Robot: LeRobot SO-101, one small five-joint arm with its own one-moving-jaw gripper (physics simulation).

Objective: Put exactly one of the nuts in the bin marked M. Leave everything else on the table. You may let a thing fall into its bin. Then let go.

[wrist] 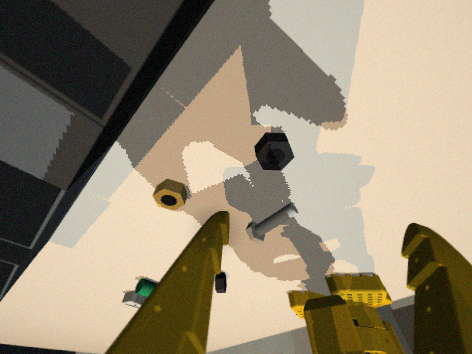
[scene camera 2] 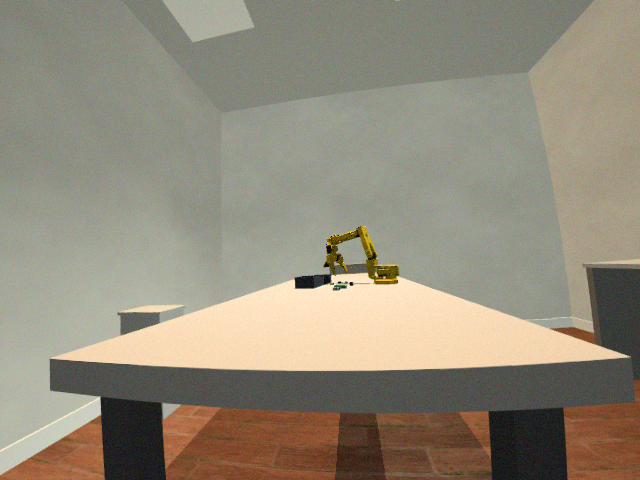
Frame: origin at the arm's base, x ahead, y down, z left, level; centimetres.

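Seen in the pictures: hand, tool point: (wrist: 228,223) (scene camera 2: 335,274); arm's base, link origin: (wrist: 322,288) (scene camera 2: 381,283).
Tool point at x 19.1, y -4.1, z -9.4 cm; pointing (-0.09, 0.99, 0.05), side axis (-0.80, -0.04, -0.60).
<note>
Pixels of each thing's top centre, then the offset from my tool point to it. Level surfaces: height alone.
- brass nut, top centre: (wrist: 168,200) dx +1.6, dy +3.2, dz +3.9 cm
- larger black hexagonal nut, top centre: (wrist: 275,156) dx -1.4, dy +3.2, dz -1.8 cm
- small black piece, top centre: (wrist: 220,291) dx -7.0, dy +2.5, dz +12.4 cm
- grey bolt, top centre: (wrist: 274,232) dx -4.9, dy +2.7, dz +2.4 cm
- green battery, top centre: (wrist: 157,299) (scene camera 2: 340,284) dx -3.0, dy +2.7, dz +18.8 cm
- grey block, top centre: (wrist: 134,305) dx -1.7, dy +3.0, dz +23.3 cm
- table, surface height: dy +4.1 cm
A brass nut (wrist: 170,195) lies on the table beside the dark bins (wrist: 150,70) (scene camera 2: 306,282), left of the jaws. A larger black hexagonal nut (wrist: 274,151) lies beyond the tips, its middle in shadow. A small black piece (wrist: 221,282) shows beside the left jaw; its kind is unclear. A grey bolt (wrist: 274,220) lies on its side, seen between the jaws. My gripper (wrist: 317,221) (scene camera 2: 340,272) is open and empty, above the table, right of the bins in the scene view. No letter is readable on the bins.
A green battery (wrist: 146,287) (scene camera 2: 340,285) and a grey block (wrist: 132,299) lie partly behind the left jaw in the wrist view. The yellow arm base (scene camera 2: 386,273) (wrist: 357,290) stands on the table (scene camera 2: 330,330). A divider splits the bins in the wrist view.
</note>
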